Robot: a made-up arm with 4 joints. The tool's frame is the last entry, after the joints. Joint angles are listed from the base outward.
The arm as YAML. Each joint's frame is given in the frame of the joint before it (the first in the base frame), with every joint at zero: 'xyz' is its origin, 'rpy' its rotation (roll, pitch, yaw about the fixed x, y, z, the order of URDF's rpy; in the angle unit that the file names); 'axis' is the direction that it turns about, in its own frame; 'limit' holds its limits. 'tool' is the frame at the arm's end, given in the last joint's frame.
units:
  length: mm
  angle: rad
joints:
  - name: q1
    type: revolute
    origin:
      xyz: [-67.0, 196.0, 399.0]
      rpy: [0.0, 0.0, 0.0]
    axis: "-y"
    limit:
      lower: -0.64
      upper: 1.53
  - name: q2
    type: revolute
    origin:
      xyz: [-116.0, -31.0, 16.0]
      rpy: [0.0, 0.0, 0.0]
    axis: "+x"
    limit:
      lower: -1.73
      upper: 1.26
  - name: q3
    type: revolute
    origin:
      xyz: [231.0, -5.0, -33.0]
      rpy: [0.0, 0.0, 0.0]
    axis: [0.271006, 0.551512, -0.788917]
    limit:
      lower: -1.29
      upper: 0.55
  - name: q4
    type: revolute
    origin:
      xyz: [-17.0, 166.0, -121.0]
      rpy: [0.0, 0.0, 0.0]
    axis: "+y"
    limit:
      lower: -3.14
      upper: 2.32
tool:
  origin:
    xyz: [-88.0, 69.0, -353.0]
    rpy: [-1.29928, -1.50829, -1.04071]
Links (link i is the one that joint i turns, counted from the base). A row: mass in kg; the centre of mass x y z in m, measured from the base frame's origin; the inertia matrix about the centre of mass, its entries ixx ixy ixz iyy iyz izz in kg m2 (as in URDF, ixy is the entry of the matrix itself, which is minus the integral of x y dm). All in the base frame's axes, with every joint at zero. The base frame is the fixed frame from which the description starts. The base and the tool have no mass.
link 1: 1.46; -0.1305 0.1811 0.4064; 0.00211 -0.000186 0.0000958 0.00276 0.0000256 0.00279
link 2: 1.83; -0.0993 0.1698 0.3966; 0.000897 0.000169 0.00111 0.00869 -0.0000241 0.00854
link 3: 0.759; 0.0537 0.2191 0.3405; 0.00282 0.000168 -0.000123 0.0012 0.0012 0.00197
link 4: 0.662; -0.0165 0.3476 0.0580; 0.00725 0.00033 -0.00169 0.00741 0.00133 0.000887
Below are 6 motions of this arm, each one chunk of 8 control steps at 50 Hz.
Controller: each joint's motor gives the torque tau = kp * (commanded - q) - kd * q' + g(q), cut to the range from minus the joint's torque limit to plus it. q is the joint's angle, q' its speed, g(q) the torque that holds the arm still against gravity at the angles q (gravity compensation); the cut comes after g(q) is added. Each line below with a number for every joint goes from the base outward.
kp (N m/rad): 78 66 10 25
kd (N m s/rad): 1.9 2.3 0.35 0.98
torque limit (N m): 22 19 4.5 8.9
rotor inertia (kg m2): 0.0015 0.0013 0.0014 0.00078
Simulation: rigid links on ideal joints. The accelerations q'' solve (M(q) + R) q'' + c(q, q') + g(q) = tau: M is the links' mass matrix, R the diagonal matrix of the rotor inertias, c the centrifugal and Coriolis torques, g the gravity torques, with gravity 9.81 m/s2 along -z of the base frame. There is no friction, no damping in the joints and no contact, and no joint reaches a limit. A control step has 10 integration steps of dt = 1/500 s. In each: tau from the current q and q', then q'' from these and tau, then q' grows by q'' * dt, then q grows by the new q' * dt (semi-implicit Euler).
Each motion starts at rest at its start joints. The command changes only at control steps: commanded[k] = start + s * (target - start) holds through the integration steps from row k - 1 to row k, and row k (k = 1, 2, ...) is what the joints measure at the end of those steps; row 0 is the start. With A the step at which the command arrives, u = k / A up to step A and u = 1 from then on. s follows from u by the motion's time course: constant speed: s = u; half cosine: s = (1 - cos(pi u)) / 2; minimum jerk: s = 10 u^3 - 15 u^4 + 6 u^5; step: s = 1 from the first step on.
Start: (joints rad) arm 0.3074 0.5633 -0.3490 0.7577
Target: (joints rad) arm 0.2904 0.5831 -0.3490 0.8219
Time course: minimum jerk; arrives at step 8
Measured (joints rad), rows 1 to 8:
1: 0.3074 0.5635 -0.3492 0.7579
2: 0.3071 0.5644 -0.3507 0.7591
3: 0.3061 0.5664 -0.3539 0.7625
4: 0.3043 0.5693 -0.3588 0.7690
5: 0.3015 0.5725 -0.3641 0.7784
6: 0.2980 0.5753 -0.3682 0.7897
7: 0.2943 0.5770 -0.3697 0.8012
8: 0.2912 0.5778 -0.3680 0.8112

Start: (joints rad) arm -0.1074 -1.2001 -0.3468 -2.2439
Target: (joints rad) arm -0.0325 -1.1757 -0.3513 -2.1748
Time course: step
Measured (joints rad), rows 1 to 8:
1: -0.0871 -1.1868 -0.3816 -2.2177
2: -0.0630 -1.1825 -0.4043 -2.2037
3: -0.0450 -1.1810 -0.4068 -2.1974
4: -0.0342 -1.1791 -0.3938 -2.1932
5: -0.0287 -1.1769 -0.3728 -2.1888
6: -0.0262 -1.1751 -0.3506 -2.1837
7: -0.0249 -1.1744 -0.3315 -2.1784
8: -0.0242 -1.1746 -0.3176 -2.1734

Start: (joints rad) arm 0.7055 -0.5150 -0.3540 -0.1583
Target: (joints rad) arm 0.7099 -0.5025 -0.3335 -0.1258
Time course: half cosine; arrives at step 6
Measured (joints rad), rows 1 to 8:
1: 0.7057 -0.5148 -0.3542 -0.1577
2: 0.7066 -0.5141 -0.3544 -0.1553
3: 0.7081 -0.5129 -0.3540 -0.1510
4: 0.7099 -0.5111 -0.3522 -0.1453
5: 0.7115 -0.5091 -0.3491 -0.1394
6: 0.7122 -0.5071 -0.3447 -0.1346
7: 0.7118 -0.5052 -0.3399 -0.1313
8: 0.7108 -0.5034 -0.3355 -0.1290

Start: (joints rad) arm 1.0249 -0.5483 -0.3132 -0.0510
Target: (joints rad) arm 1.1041 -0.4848 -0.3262 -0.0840
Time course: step
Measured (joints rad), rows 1 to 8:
1: 1.0375 -0.5359 -0.3299 -0.0331
2: 1.0570 -0.5240 -0.3298 -0.0293
3: 1.0766 -0.5114 -0.3255 -0.0391
4: 1.0939 -0.4986 -0.3215 -0.0569
5: 1.1081 -0.4871 -0.3190 -0.0769
6: 1.1186 -0.4781 -0.3182 -0.0948
7: 1.1253 -0.4723 -0.3190 -0.1083
8: 1.1283 -0.4695 -0.3210 -0.1164

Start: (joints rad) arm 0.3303 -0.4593 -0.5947 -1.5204
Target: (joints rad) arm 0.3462 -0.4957 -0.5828 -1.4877
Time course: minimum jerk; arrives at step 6
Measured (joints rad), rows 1 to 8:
1: 0.3305 -0.4595 -0.5950 -1.5203
2: 0.3315 -0.4610 -0.5964 -1.5197
3: 0.3341 -0.4649 -0.5995 -1.5178
4: 0.3381 -0.4715 -0.6024 -1.5141
5: 0.3424 -0.4793 -0.6025 -1.5085
6: 0.3457 -0.4865 -0.5979 -1.5018
7: 0.3476 -0.4921 -0.5896 -1.4950
8: 0.3482 -0.4960 -0.5806 -1.4888

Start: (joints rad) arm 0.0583 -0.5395 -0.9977 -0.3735
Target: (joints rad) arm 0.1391 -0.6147 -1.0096 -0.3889
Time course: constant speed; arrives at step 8
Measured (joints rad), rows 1 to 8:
1: 0.0595 -0.5411 -0.9939 -0.3752
2: 0.0630 -0.5445 -0.9880 -0.3771
3: 0.0693 -0.5499 -0.9828 -0.3788
4: 0.0780 -0.5572 -0.9802 -0.3803
5: 0.0887 -0.5662 -0.9810 -0.3816
6: 0.1011 -0.5766 -0.9849 -0.3830
7: 0.1145 -0.5878 -0.9910 -0.3846
8: 0.1283 -0.5995 -0.9983 -0.3862

